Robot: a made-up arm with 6 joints. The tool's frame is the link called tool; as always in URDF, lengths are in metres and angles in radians. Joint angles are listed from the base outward.
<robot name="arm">
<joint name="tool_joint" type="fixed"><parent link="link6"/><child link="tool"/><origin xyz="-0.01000 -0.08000 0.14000" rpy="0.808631 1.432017 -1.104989"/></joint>
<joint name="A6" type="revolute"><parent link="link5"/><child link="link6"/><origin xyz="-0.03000 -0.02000 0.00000"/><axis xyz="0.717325 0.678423 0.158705"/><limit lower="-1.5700" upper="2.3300"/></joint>
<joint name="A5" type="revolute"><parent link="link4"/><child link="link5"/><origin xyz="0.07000 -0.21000 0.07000"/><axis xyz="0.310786 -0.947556 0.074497"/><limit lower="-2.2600" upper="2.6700"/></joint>
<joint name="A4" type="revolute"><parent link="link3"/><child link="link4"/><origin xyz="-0.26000 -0.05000 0.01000"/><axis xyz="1 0 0"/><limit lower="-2.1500" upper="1.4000"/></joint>
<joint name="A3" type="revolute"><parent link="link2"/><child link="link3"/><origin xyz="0.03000 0.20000 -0.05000"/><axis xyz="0 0 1"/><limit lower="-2.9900" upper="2.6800"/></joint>
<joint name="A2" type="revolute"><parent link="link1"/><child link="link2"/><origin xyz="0.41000 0.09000 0.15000"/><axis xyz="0 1 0"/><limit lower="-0.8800" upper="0.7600"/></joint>
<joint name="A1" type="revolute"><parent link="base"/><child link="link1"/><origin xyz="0.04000 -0.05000 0.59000"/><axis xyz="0 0 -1"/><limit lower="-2.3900" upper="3.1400"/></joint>
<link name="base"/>
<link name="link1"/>
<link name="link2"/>
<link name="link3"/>
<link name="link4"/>
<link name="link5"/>
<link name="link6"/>
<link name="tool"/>
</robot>
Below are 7 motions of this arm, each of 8 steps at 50 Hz.
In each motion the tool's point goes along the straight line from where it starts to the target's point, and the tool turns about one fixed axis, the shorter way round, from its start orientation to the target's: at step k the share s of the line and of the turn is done. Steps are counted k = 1, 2, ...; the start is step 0. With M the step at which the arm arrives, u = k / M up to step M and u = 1 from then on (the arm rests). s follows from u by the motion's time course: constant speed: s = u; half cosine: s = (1 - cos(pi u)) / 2; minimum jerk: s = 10 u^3 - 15 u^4 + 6 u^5.
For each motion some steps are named. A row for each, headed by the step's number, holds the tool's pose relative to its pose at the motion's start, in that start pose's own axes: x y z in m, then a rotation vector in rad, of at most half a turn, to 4 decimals.
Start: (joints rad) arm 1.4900 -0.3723 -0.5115 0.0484 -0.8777 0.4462
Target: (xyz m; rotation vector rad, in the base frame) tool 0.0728 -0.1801 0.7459 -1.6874 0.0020 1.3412
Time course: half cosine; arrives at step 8
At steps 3, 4, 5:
3: 0.0053 -0.0009 -0.0015 -0.0083 0.0029 0.0153
4: 0.0086 -0.0015 -0.0024 -0.0134 0.0046 0.0247
5: 0.0119 -0.0021 -0.0034 -0.0185 0.0064 0.0342

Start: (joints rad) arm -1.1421 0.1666 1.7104 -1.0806 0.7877 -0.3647
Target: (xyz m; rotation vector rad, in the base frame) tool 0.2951 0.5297 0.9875 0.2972 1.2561 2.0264
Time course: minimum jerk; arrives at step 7
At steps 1, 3, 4, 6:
1: 0.0009 0.0003 -0.0001 0.0001 0.0014 0.0005
3: 0.0147 0.0045 -0.0010 0.0014 0.0227 0.0078
4: 0.0252 0.0078 -0.0018 0.0024 0.0389 0.0134
6: 0.0390 0.0120 -0.0028 0.0037 0.0602 0.0206

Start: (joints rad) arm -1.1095 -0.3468 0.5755 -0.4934 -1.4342 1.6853
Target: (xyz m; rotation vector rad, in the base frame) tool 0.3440 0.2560 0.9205 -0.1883 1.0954 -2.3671
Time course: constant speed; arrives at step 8
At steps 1, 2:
1: -0.0044 0.0011 -0.0030 0.0020 -0.0166 -0.0013
2: -0.0088 0.0022 -0.0060 0.0040 -0.0332 -0.0027

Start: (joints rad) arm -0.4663 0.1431 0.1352 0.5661 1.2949 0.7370
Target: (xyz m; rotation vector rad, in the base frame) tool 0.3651 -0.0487 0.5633 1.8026 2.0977 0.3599
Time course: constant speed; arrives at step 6
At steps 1, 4, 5, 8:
1: 0.0013 0.0013 0.0030 -0.0044 0.0086 -0.0017
4: 0.0051 0.0053 0.0118 -0.0177 0.0343 -0.0070
5: 0.0064 0.0066 0.0148 -0.0221 0.0429 -0.0087
8: 0.0076 0.0079 0.0177 -0.0266 0.0514 -0.0104

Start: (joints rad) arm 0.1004 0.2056 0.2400 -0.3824 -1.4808 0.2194
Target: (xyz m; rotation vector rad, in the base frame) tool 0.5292 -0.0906 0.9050 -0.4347 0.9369 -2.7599
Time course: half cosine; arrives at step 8
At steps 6, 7, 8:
6: 0.0049 0.0209 -0.0082 -0.0853 0.0362 -0.0259
7: 0.0055 0.0236 -0.0092 -0.0961 0.0408 -0.0292
8: 0.0057 0.0245 -0.0096 -0.0999 0.0424 -0.0304

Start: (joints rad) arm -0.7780 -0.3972 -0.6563 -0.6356 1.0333 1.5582
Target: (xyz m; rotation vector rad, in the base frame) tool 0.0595 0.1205 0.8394 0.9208 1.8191 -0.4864
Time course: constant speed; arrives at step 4
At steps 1, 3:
1: 0.0000 0.0007 0.0005 -0.0011 0.0020 -0.0066
3: 0.0000 0.0020 0.0014 -0.0034 0.0060 -0.0198

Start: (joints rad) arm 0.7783 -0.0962 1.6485 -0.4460 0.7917 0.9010
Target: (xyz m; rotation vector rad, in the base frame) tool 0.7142 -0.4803 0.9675 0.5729 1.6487 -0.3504
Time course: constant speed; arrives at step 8
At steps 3, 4, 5, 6, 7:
3: 0.0066 0.0065 0.0034 0.0092 0.0151 0.0179
4: 0.0088 0.0087 0.0046 0.0122 0.0202 0.0239
5: 0.0110 0.0108 0.0057 0.0153 0.0252 0.0298
6: 0.0132 0.0130 0.0069 0.0183 0.0303 0.0358
7: 0.0154 0.0152 0.0080 0.0214 0.0353 0.0418

